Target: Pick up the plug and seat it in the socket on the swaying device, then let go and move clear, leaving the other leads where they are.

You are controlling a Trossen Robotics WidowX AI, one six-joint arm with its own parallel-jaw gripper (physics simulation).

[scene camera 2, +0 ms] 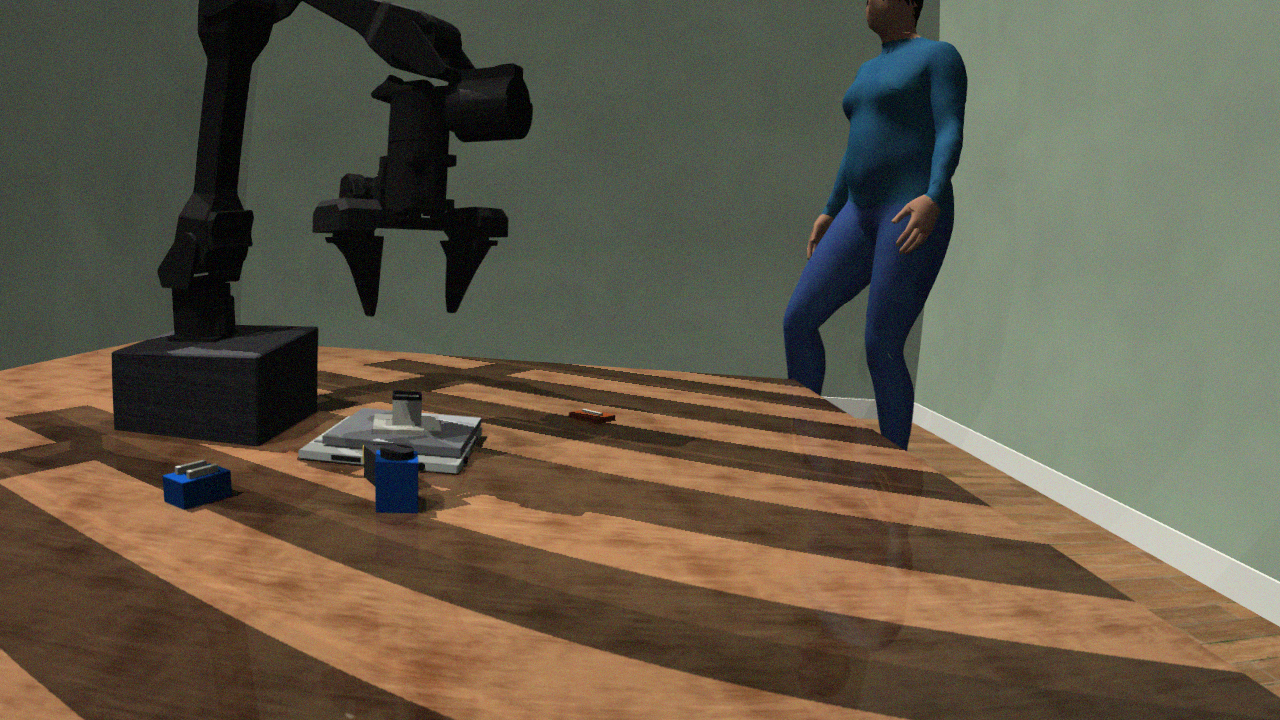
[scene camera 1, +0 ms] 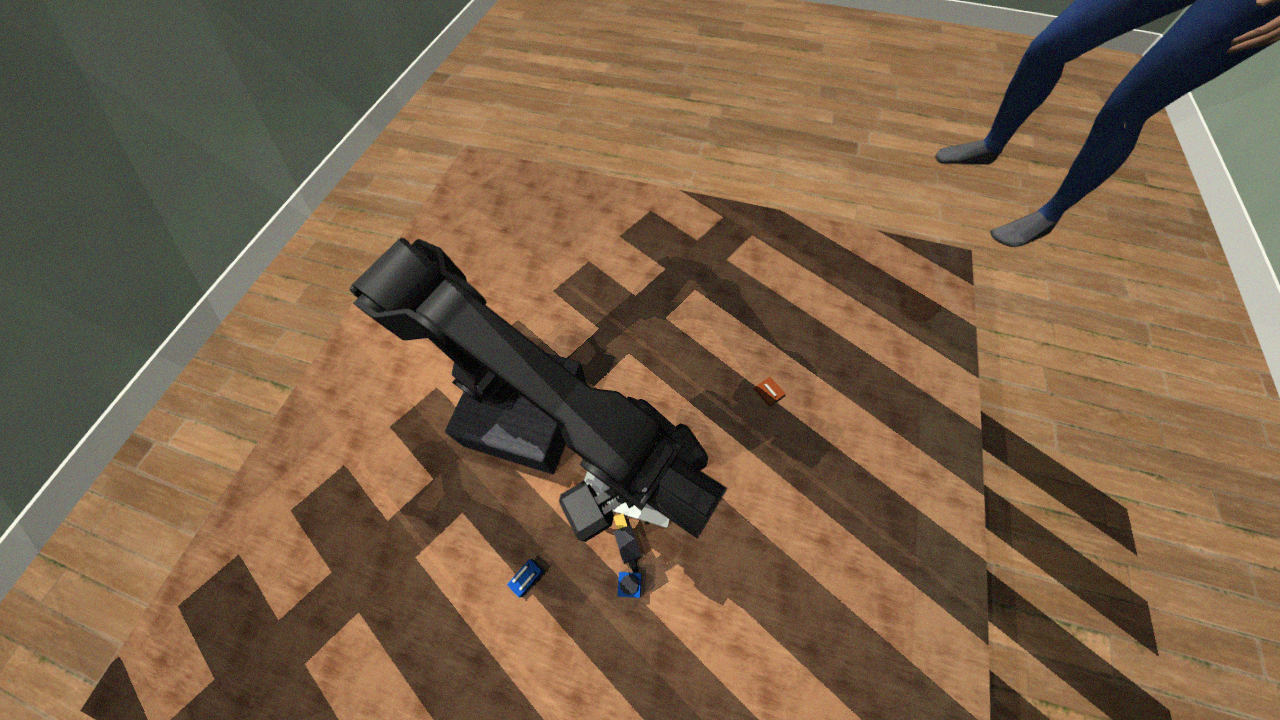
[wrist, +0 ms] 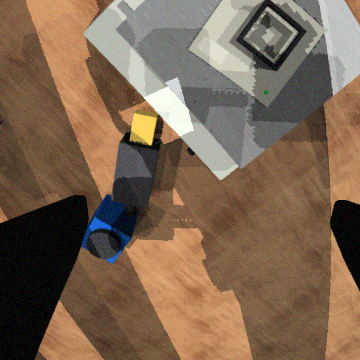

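The plug point(scene camera 1: 628, 544) point(scene camera 2: 369, 462) point(wrist: 134, 172) has a dark body and a yellow tip beside the device's edge. Its other end meets a blue block point(scene camera 2: 396, 488) point(wrist: 103, 226) with a round black top. The device point(scene camera 2: 456, 439) point(wrist: 190, 82) is a grey and white stack of plates, partly hidden by the arm in scene camera 1. Its square, black-rimmed socket point(scene camera 2: 407, 410) point(wrist: 257, 55) stands up from the top. My gripper point(scene camera 2: 409, 312) point(wrist: 212, 210) is open and empty, high above the device and plug. In the wrist view the plug lies towards the left finger.
A blue connector point(scene camera 1: 525, 578) point(scene camera 2: 196, 488) with two pale bars lies to one side of the plug. An orange piece point(scene camera 1: 769, 390) point(scene camera 2: 591, 416) with a pale bar lies beyond the device. The arm's dark base block point(scene camera 1: 505, 431) point(scene camera 2: 214, 385) stands nearby. A person point(scene camera 2: 908, 152) stands beyond the table.
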